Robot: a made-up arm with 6 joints.
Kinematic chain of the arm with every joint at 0, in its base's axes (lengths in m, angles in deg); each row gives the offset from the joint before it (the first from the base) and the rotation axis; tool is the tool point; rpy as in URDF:
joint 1: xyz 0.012 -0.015 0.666 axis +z
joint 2: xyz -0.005 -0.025 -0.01 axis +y
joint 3: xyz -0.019 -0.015 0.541 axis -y
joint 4: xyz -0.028 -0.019 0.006 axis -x
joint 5: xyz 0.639 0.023 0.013 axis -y
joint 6: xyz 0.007 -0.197 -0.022 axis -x
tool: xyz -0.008 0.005 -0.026 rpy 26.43 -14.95 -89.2
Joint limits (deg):
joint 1: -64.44..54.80
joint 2: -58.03..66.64
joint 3: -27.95..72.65
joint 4: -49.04..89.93
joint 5: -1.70..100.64
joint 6: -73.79..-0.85
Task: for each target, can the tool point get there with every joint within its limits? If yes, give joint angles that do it. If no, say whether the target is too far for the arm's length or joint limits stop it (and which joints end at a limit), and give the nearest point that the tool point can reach.
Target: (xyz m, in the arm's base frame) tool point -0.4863 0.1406 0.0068
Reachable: no: joint limits stop it (at a limit: joint 1, joint 2, joint 3, joint 4, joint 6) | nearest point 0.0003 -0.3530 0.2526 | short by 0.735 m
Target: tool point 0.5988 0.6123 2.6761
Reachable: no: too far | nearest point 0.3501 0.3237 1.7810 | short by 0.973 m
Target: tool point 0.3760 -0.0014 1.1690
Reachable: yes | joints 35.34 -33.25 -18.84 -21.97 12.79 -9.74
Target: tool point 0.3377 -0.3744 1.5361
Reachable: yes | joints -20.91 -9.79 22.04 3.68 63.44 -20.28
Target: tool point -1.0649 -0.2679 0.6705
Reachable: no: joint limits stop it (at a limit: joint 2, joint 3, joint 4, joint 5, joint 6) | nearest point -0.9688 -0.2453 1.2741 | short by 0.612 m
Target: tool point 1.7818 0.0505 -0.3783
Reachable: no: too far | nearest point 0.9842 0.0210 0.4091 | short by 1.121 m
